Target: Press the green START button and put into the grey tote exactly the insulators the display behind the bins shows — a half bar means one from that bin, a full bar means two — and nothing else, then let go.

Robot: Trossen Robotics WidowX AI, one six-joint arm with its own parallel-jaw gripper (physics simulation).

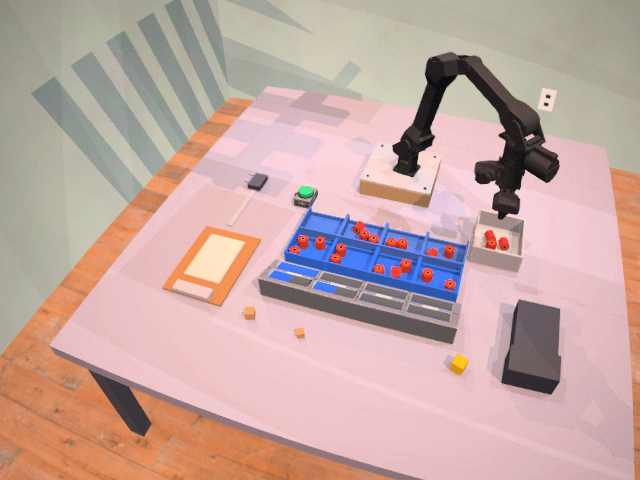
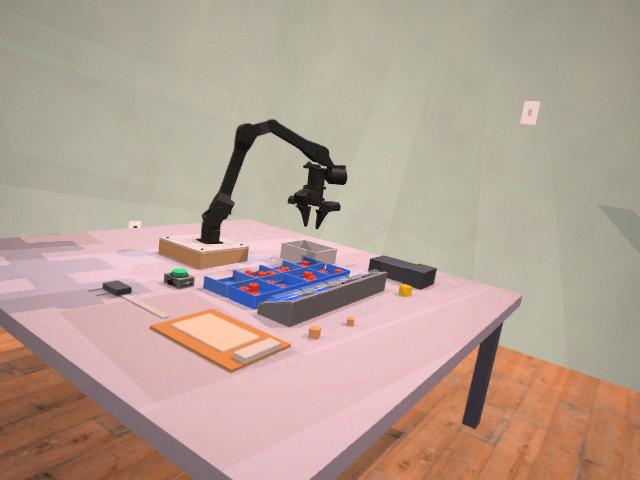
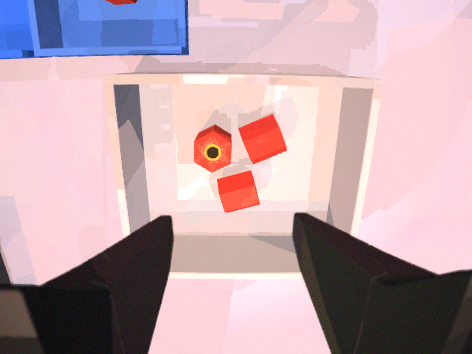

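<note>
My gripper (image 1: 502, 215) (image 2: 311, 226) (image 3: 233, 225) is open and empty, above the grey tote (image 1: 496, 259) (image 2: 297, 253) (image 3: 356, 130). Inside the tote lie three red insulators: one upright (image 3: 212, 150) and two on their sides (image 3: 262, 139) (image 3: 238, 191). The blue bins (image 1: 320, 222) (image 2: 219, 283) hold more insulators; the back-left bin is empty. The display (image 1: 356, 310) (image 2: 336, 304) shows a full blue bar at top left, and half bars at bottom left and bottom second; the other bars look grey, partly under glare. The green START button (image 1: 305, 191) (image 2: 179, 272) stands left of the arm base.
A dark block (image 1: 535, 343) (image 2: 403, 271) lies in front of the tote. A yellow cube (image 1: 459, 364) (image 2: 405, 290) and two orange cubes (image 1: 249, 313) (image 1: 300, 333) lie before the display. An orange board (image 1: 173, 279) (image 2: 217, 356) and a black plug (image 1: 257, 180) lie at left.
</note>
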